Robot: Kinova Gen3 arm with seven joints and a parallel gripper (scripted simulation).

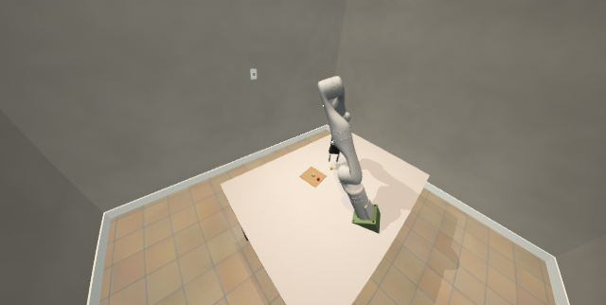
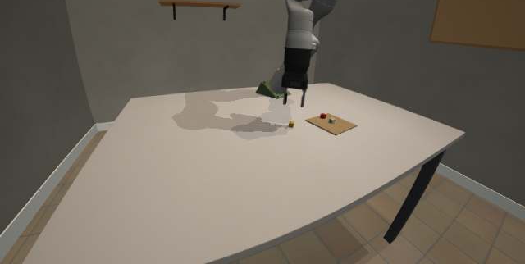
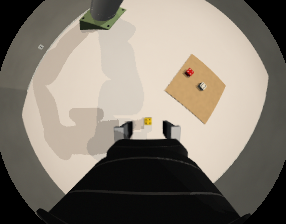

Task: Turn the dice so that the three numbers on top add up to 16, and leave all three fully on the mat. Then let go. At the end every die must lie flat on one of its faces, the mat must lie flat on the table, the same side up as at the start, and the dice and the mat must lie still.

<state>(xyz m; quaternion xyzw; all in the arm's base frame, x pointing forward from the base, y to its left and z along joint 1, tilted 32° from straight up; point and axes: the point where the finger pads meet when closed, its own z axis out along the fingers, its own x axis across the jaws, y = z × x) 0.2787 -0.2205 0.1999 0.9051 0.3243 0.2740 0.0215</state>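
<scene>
Right now the yellow die is 90 mm below my hand. The rest, counted from my hand: white die 160 mm to the left, 80 mm below, 50 mm ahead; then tan mat 160 mm to the left, 90 mm below, 40 mm ahead; then red die 160 mm to the left, 80 mm below.
</scene>
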